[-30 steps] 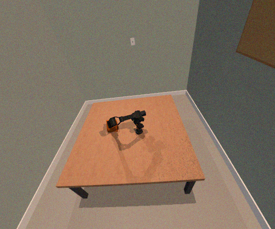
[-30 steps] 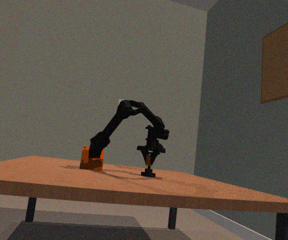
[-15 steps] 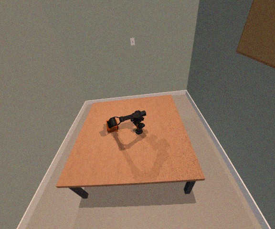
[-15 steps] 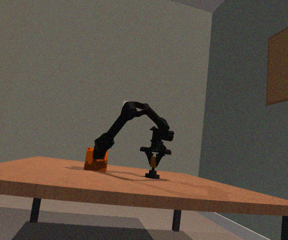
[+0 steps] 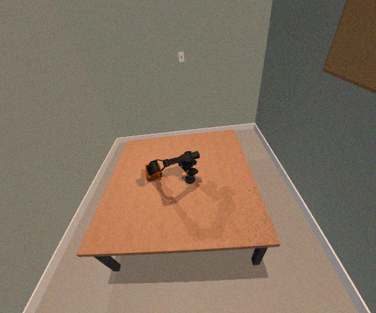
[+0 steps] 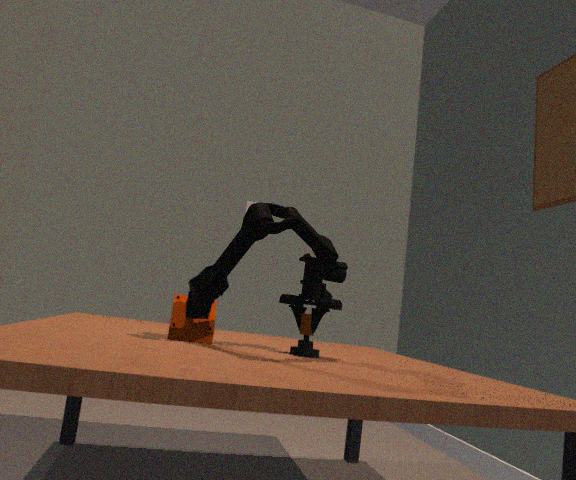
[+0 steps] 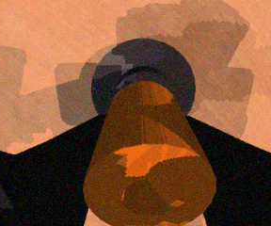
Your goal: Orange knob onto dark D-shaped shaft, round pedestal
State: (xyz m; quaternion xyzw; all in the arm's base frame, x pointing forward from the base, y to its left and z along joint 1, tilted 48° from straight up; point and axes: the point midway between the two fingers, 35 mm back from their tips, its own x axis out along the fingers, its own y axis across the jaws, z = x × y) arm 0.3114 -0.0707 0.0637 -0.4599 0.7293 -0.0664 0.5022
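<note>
Right now my gripper tip is 20 mm below the orange knob. From my gripper tip the other things lie so: pedestal: 40 mm below.
</note>
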